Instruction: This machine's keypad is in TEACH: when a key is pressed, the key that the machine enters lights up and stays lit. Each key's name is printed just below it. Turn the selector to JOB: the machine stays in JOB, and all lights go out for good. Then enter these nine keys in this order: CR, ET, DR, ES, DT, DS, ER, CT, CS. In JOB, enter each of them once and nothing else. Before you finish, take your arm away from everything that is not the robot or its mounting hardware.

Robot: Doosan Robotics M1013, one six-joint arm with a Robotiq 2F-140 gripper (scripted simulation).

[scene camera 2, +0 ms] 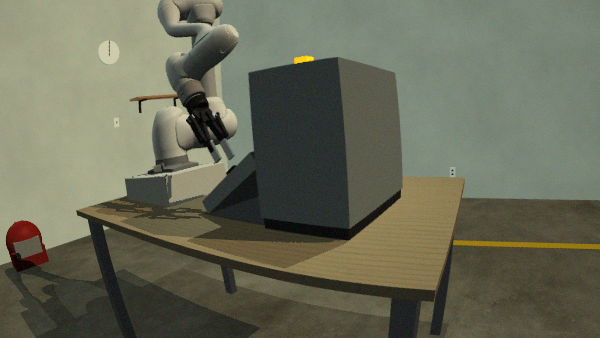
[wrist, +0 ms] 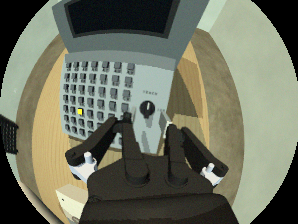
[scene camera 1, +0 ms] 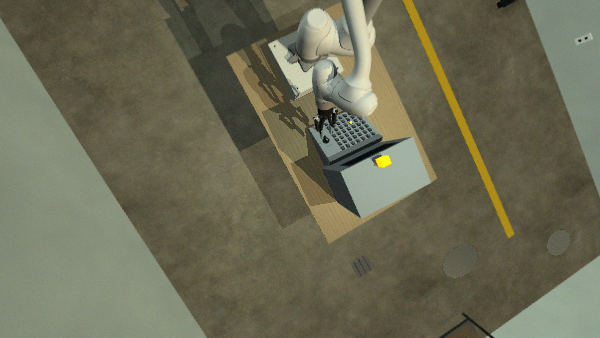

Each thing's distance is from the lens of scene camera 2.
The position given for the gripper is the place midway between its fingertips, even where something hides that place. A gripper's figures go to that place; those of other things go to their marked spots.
gripper [scene camera 2: 225, 159]: 1.05 m
grey machine [scene camera 2: 326, 133]: 0.74 m
sloped keypad [scene camera 2: 233, 198]: 1.07 m
The marked spots on the sloped keypad and the grey machine are 0.44 m apart.
